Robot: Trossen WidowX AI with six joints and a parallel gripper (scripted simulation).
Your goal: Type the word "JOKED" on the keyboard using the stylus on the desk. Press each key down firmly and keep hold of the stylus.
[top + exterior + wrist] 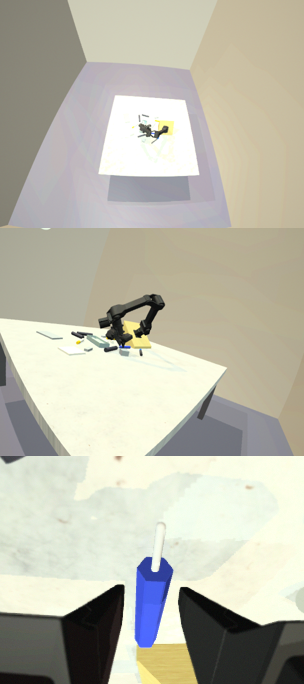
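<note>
Right now my gripper tip is right at the blue stylus. The rest, counted from my gripper tip: yellow pen (13 cm behind, 21 cm to the right); grey stylus tip (4 cm ahead); grey block (8 cm behind, 29 cm to the right).
</note>
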